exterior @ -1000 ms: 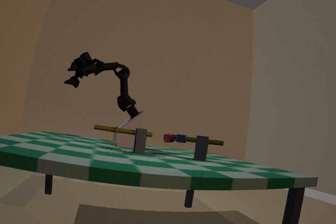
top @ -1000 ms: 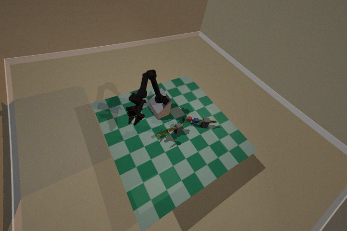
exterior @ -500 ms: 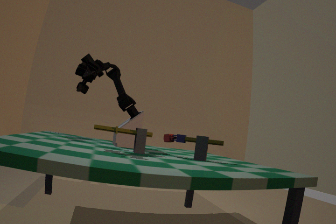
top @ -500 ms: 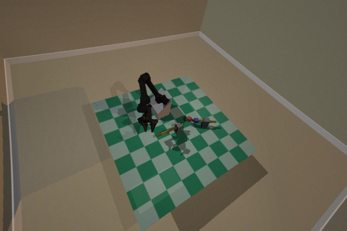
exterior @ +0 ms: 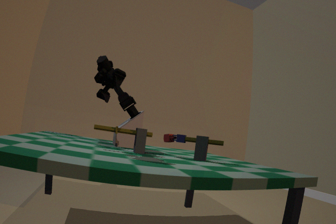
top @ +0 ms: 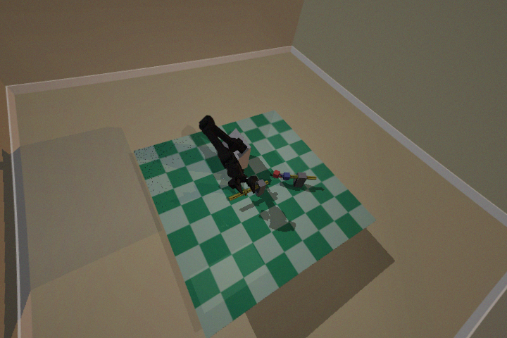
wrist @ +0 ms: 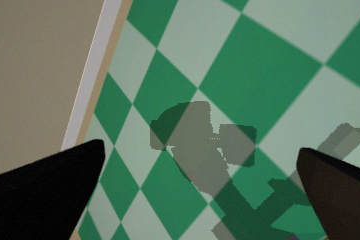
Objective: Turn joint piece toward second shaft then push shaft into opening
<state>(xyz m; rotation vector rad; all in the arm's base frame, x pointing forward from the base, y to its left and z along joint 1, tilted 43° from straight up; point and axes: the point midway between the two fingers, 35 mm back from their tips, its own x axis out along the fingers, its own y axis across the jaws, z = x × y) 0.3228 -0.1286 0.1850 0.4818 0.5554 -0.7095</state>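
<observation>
Right now the red joint piece is 35 cm to the left of my gripper tip, 16 cm below it and 7 cm behind it.
</observation>
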